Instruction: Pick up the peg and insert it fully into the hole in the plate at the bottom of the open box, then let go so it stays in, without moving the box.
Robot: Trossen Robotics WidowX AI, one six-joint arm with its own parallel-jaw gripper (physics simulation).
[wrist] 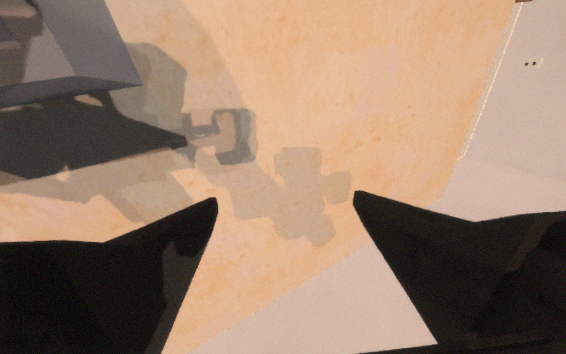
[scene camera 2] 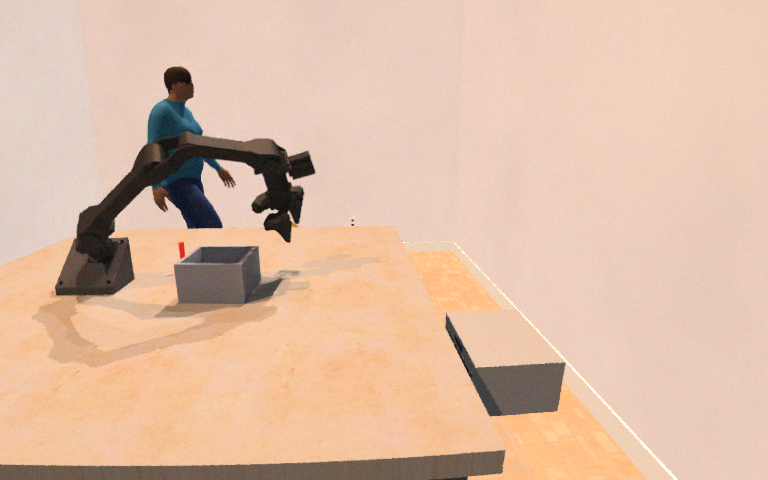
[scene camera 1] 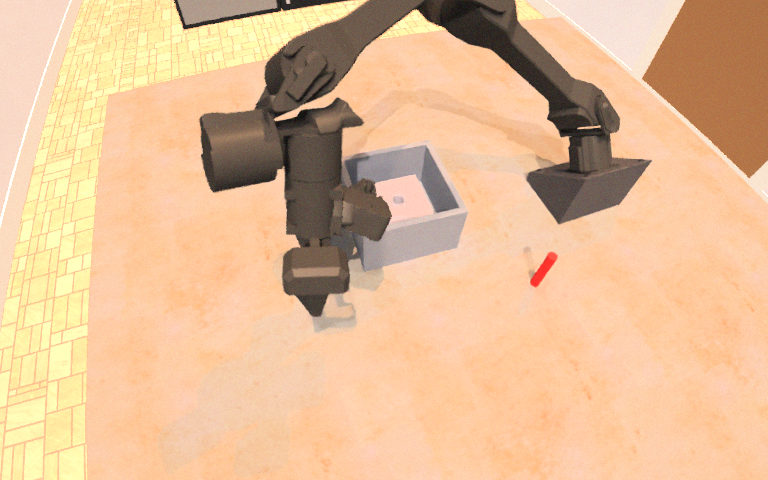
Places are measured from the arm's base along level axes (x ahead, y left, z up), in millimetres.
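Pixels of known places: gripper, between the fingertips: (wrist: pixel 286 200) (scene camera 2: pixel 293 232); arm's base, origin of its link: (scene camera 2: pixel 103 251) (scene camera 1: pixel 592 169).
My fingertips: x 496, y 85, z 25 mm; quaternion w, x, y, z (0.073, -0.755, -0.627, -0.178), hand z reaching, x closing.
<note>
For each thing: its top centre in the pictures, then the offset to it from my fingertips. "*": a spot on its surface instead. Level surfaces: height alone.
- red peg, centre of its top: (scene camera 1: pixel 552 256) (scene camera 2: pixel 181 242) dz -36, dx -335, dy +38 mm
- blue-grey open box, centre of its top: (scene camera 1: pixel 399 183) (scene camera 2: pixel 218 254) dz -18, dx -166, dy -145 mm
- pale pink plate, centre of its top: (scene camera 1: pixel 398 198) dz -55, dx -166, dy -145 mm
- round hole, a spot on its surface: (scene camera 1: pixel 398 199) * dz -67, dx -170, dy -153 mm
- table, height of its surface: dz -116 mm
The red peg (scene camera 1: pixel 543 270) (scene camera 2: pixel 181 249) stands upright on the table between the box and the arm's base. It does not show in the wrist view. The blue-grey open box (scene camera 1: pixel 416 239) (scene camera 2: pixel 209 284) (wrist: pixel 92 42) stands on the table. In scene camera 1, a pale pink plate (scene camera 1: pixel 417 192) with a round hole (scene camera 1: pixel 398 199) shows at its bottom. My gripper (scene camera 1: pixel 346 275) (scene camera 2: pixel 293 232) (wrist: pixel 286 200) is open and empty. It hangs above the table, beyond the box's side facing away from the arm's base, well away from the peg.
The arm's dark base (scene camera 1: pixel 591 192) (scene camera 2: pixel 95 274) stands on the table (scene camera 1: pixel 453 367) (scene camera 2: pixel 283 384), and the arm arches high past the box. A person (scene camera 2: pixel 175 121) is behind the table. A grey block-shaped object (scene camera 2: pixel 518 339) is on the floor beyond the table edge.
</note>
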